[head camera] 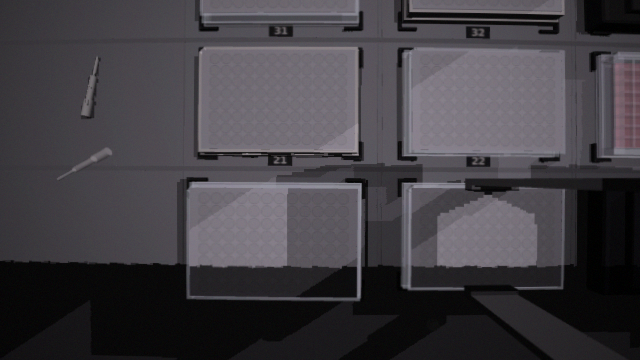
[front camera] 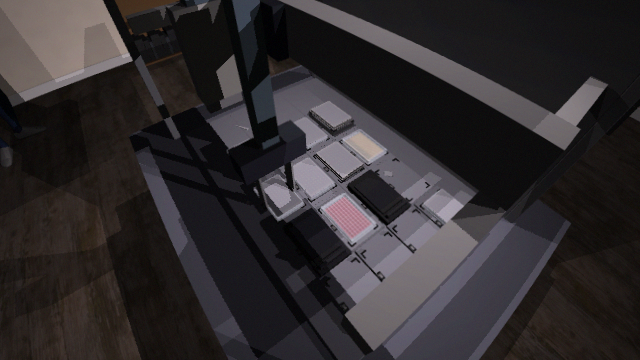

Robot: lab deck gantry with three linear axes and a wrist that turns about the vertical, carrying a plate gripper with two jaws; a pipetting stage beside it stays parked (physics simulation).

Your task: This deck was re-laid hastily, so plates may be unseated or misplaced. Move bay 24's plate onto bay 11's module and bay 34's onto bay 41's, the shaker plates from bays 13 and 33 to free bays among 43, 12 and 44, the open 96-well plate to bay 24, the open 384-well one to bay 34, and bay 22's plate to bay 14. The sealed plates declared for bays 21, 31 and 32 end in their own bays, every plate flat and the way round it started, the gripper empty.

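Frame: origin at the robot's base, x down, y right, z back, level; centimetres.
Where they show: gripper, fingertip midpoint: (head camera: 487,237) (front camera: 278,194); robot's base, origin of the base link: (head camera: 202,284) (front camera: 228,157).
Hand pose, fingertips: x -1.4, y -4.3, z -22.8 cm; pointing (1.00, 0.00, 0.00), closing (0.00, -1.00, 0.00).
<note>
Things, the pixels of their top centre, and the offset from my fingertips. "pt": a spot on its surface instead.
- clear-rimmed pale plate, middle of its top: (head camera: 487,237) (front camera: 277,194) dx +0.0, dy +0.0, dz +0.0 cm
- bay 21, surface spot: (head camera: 279,100) pt dx +0.0, dy -10.6, dz +16.3 cm
- bay 22, surface spot: (head camera: 485,102) pt dx +0.0, dy -10.5, dz +0.2 cm
- pink open plate, middle of its top: (front camera: 348,215) dx +0.0, dy -10.7, dz -16.4 cm
- bay 33, middle of its top: (front camera: 379,191) dx -1.7, dy -21.5, dz -16.8 cm
- bay 13, middle of its top: (front camera: 315,236) dx -1.7, dy -0.1, dz -16.8 cm
- small light object, middle of its top: (front camera: 388,173) dx +1.3, dy -30.3, dz -12.6 cm
My gripper (front camera: 276,194) (head camera: 490,238) is shut on a clear-rimmed pale plate (front camera: 283,201) (head camera: 480,225), one jaw at each long side. The plate is flat, at or barely above bay 12. In the head view, pale plates lie in bay 21 (head camera: 279,100) and bay 22 (head camera: 485,102); another plate (head camera: 240,230) is at bay 11. Plates in bays 31 (head camera: 280,6) and 32 (head camera: 485,5) show partly. The pink open plate (front camera: 348,218) (head camera: 627,105) is in bay 23, the yellow one (front camera: 365,145) in bay 42. A plate (front camera: 331,115) is on bay 41's module.
Black shaker modules without plates stand at bay 33 (front camera: 377,194) and bay 13 (front camera: 316,237). A pale plate (front camera: 440,203) is in bay 44. A small light object (front camera: 388,173) lies in bay 43. Two thin pale objects (head camera: 89,95) (head camera: 92,160) lie left of the plates.
</note>
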